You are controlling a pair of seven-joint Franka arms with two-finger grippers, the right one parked.
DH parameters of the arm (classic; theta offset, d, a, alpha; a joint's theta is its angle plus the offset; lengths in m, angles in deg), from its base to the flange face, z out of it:
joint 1: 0 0.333 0 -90
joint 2: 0 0 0 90
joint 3: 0 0.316 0.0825 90
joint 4: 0 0 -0.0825 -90
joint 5: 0 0.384 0 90
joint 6: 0 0 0.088 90
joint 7: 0 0.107 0 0
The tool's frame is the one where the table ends.
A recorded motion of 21 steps. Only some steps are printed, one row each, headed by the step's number.
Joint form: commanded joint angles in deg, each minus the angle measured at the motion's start. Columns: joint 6, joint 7, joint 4, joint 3, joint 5, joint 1, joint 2.
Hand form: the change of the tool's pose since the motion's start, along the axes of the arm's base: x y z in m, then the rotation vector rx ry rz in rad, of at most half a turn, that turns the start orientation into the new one. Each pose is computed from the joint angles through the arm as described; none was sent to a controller.
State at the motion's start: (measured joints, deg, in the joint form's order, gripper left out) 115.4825 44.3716 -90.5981 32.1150 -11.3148 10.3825 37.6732
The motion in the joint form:
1: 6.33 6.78 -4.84 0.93 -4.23 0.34 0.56
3: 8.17 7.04 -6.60 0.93 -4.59 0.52 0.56
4: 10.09 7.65 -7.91 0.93 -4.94 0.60 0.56
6: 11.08 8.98 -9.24 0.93 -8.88 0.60 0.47
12: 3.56 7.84 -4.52 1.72 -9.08 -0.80 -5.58
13: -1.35 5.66 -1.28 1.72 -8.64 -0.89 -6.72
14: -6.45 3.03 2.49 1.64 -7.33 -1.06 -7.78
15: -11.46 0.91 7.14 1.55 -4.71 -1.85 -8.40
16: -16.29 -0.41 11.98 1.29 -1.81 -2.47 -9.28
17: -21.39 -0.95 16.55 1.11 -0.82 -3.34 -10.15
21: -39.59 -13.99 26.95 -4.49 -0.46 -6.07 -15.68
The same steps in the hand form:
1: -0.0219 0.0113 -0.0293 -0.0216 -0.0458 -0.0447
3: -0.0303 0.0131 -0.0391 -0.0191 -0.0483 -0.0361
4: -0.0354 0.0145 -0.0455 -0.0117 -0.0567 -0.0383
6: -0.0399 0.0125 -0.0525 -0.0431 -0.0960 -0.0108
12: -0.0130 0.0017 0.0346 -0.0702 -0.1787 -0.0237
13: -0.0039 -0.0035 0.0639 -0.0911 -0.1786 -0.0064
14: 0.0052 -0.0104 0.0967 -0.0983 -0.1687 0.0066
15: 0.0183 -0.0227 0.1325 -0.0798 -0.1456 -0.0107
16: 0.0277 -0.0353 0.1730 -0.0506 -0.1277 -0.0376
17: 0.0352 -0.0535 0.2113 -0.0482 -0.1239 -0.0660
21: 0.0389 -0.1570 0.3173 -0.1305 -0.0977 -0.0063

